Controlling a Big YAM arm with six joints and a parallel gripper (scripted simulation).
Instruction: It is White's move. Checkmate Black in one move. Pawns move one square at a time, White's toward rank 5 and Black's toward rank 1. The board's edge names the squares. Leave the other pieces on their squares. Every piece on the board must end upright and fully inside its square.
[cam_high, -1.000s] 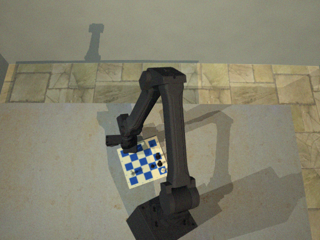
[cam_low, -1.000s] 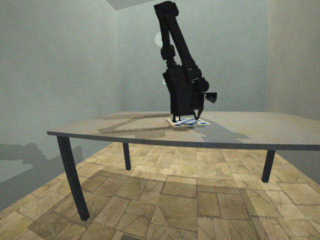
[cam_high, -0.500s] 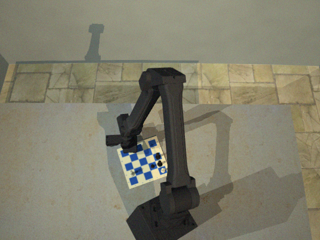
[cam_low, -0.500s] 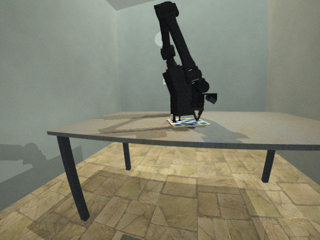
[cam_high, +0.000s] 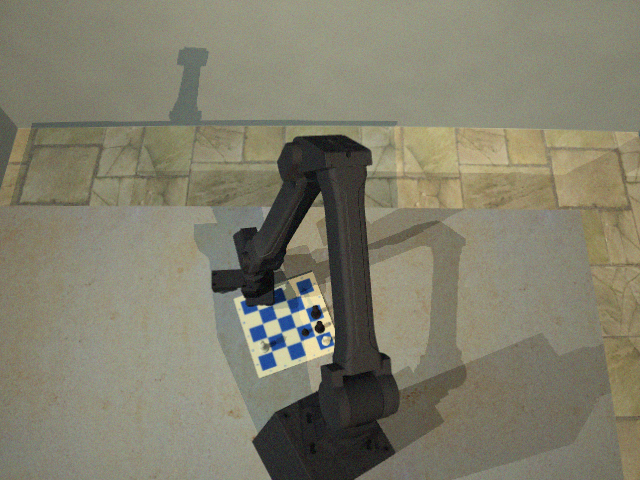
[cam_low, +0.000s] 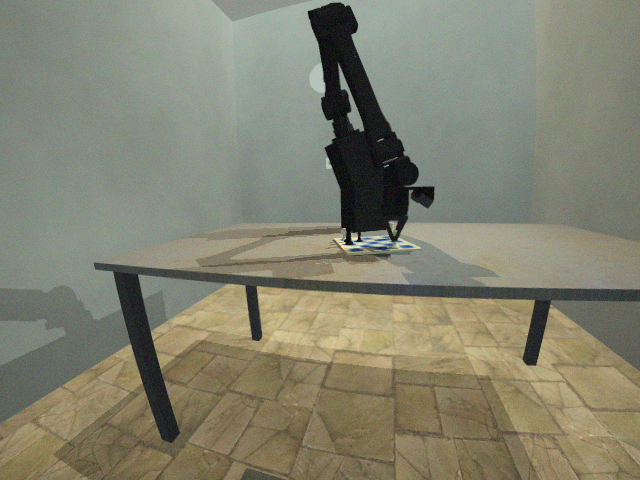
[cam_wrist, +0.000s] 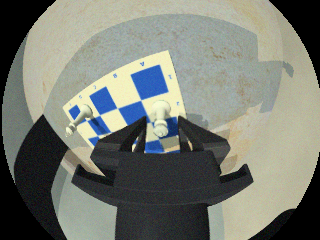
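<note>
Now: the chessboard 70 mm behind my hand, 50 mm to the right of it and 30 mm below it.
</note>
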